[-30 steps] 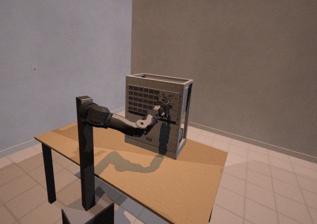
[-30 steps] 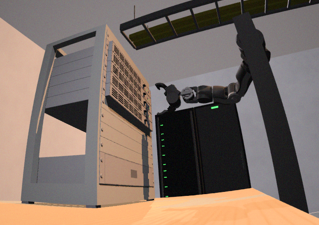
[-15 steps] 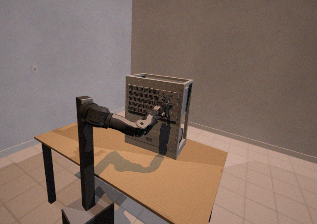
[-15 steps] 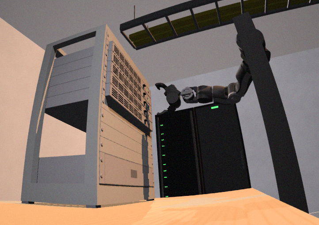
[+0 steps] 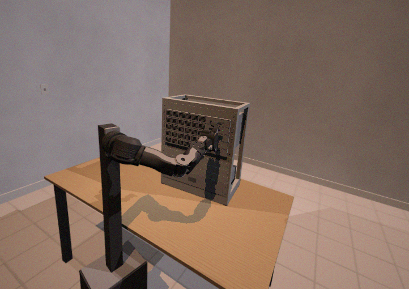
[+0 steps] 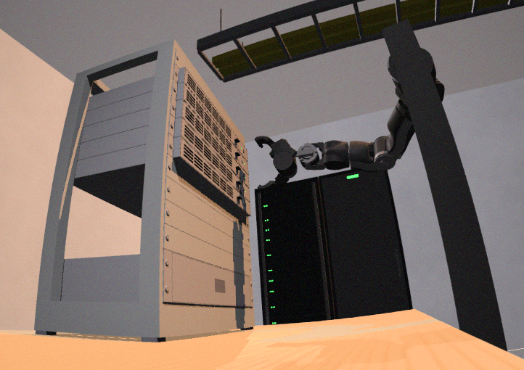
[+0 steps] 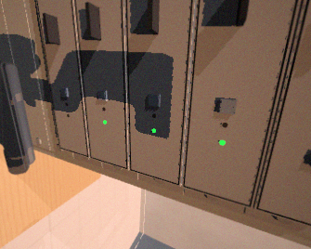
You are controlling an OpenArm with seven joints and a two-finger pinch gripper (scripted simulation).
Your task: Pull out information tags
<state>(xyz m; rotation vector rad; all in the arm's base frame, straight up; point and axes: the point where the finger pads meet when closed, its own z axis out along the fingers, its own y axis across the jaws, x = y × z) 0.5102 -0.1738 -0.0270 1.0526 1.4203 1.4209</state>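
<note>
The locate button is 30 mm ahead of my hand, 20 mm to the left of it and 20 mm above it.
</note>
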